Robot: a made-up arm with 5 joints. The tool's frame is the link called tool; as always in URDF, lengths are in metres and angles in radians. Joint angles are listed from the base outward. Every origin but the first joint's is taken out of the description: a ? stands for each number. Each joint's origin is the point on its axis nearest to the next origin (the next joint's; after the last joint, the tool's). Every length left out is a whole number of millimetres.
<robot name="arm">
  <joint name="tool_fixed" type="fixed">
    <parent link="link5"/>
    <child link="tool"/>
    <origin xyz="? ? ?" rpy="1.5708 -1.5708 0"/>
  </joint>
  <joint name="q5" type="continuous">
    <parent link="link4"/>
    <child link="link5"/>
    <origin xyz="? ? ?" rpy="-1.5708 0 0"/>
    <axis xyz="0 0 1"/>
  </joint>
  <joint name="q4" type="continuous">
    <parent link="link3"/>
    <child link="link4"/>
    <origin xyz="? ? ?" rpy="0 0 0"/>
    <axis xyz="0 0 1"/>
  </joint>
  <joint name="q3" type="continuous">
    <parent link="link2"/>
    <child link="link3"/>
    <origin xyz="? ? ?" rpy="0 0 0"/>
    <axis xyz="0 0 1"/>
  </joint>
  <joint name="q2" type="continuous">
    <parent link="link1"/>
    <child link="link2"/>
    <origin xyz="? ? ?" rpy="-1.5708 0 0"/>
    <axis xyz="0 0 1"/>
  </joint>
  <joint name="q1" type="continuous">
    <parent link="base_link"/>
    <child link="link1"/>
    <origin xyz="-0.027 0.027 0.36" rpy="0 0 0"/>
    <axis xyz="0 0 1"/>
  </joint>
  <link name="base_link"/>
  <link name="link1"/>
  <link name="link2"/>
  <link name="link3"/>
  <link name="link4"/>
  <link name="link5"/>
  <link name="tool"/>
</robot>
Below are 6 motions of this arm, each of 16 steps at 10 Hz.
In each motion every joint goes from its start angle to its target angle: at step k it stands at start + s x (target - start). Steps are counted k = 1, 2, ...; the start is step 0. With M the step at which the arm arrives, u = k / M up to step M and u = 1 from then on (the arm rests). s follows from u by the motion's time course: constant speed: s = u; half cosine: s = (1 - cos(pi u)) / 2; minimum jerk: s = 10 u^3 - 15 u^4 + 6 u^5.
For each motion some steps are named. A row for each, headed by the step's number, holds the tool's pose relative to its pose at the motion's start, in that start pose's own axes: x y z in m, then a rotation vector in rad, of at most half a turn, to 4 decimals.
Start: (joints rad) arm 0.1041 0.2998 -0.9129 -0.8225 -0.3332
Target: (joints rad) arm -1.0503 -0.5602 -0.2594 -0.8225 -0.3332
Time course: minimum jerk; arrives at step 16
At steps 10, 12, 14, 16:
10: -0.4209 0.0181 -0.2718 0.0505 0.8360 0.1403
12: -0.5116 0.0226 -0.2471 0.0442 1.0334 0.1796
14: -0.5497 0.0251 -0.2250 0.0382 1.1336 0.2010
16: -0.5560 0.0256 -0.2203 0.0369 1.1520 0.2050

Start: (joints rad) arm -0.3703 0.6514 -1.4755 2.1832 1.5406
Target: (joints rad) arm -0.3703 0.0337 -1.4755 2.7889 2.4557
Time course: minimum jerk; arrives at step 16
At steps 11, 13, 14, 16:
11: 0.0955 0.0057 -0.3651 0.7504 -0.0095 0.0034
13: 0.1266 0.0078 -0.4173 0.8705 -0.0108 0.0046
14: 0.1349 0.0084 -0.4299 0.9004 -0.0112 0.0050
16: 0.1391 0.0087 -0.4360 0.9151 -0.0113 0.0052

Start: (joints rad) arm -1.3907 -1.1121 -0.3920 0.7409 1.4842
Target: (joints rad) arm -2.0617 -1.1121 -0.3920 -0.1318 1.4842
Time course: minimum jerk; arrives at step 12
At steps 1, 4, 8, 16:
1: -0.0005 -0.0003 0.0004 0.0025 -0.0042 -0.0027
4: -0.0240 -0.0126 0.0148 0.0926 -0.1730 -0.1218
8: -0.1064 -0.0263 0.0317 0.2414 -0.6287 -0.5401
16: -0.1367 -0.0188 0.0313 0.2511 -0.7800 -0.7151

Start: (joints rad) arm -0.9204 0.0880 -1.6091 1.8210 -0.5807
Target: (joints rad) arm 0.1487 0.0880 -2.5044 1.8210 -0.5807
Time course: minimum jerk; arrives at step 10
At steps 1, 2, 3, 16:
1: -0.0030 -0.0026 0.0047 -0.0088 0.0064 -0.0049
2: -0.0201 -0.0165 0.0325 -0.0596 0.0424 -0.0342
3: -0.0546 -0.0396 0.0963 -0.1700 0.1127 -0.1002
16: -0.2224 0.1286 0.6075 -1.0906 0.3066 -0.7631

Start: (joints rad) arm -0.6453 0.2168 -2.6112 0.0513 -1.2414
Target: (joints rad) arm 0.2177 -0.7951 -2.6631 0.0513 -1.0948
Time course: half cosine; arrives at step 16
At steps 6, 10, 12, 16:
6: -0.1634 -0.1326 -0.2626 0.2603 0.2519 -0.2616
10: -0.4375 -0.0372 -0.5412 0.6506 0.5707 -0.5037
12: -0.5497 0.0824 -0.6127 0.8332 0.7074 -0.5730
16: -0.6398 0.2199 -0.6427 1.0042 0.8315 -0.6158

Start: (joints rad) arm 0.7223 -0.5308 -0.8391 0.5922 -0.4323
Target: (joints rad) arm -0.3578 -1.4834 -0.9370 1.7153 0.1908
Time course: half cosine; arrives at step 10
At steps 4, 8, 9, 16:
4: -0.1523 0.1189 -0.0179 0.4832 0.2387 0.1067
8: -0.2573 0.2440 0.2035 1.2597 0.6774 0.1668
9: -0.2493 0.2493 0.2418 1.3564 0.7383 0.1637
16: -0.2453 0.2507 0.2549 1.3895 0.7596 0.1620

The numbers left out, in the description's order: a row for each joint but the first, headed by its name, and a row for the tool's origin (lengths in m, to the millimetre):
tool: 0.023 -0.016 0
q5: 0.088 0.113 0
q4: 0.053 0.328 0
q3: 0.125 -0.532 0
q2: 0.019 -0.002 0

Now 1 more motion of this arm.
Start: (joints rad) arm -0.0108 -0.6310 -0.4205 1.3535 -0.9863
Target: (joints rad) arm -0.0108 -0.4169 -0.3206 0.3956 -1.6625
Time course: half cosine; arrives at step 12
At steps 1, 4, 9, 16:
1: -0.0005 -0.0013 -0.0019 -0.0115 0.0092 -0.0060
4: -0.0070 -0.0176 -0.0275 -0.1687 0.1414 -0.0773
9: -0.0244 -0.0500 -0.0845 -0.5624 0.5329 -0.1625
16: -0.0286 -0.0558 -0.0963 -0.6523 0.6362 -0.1600

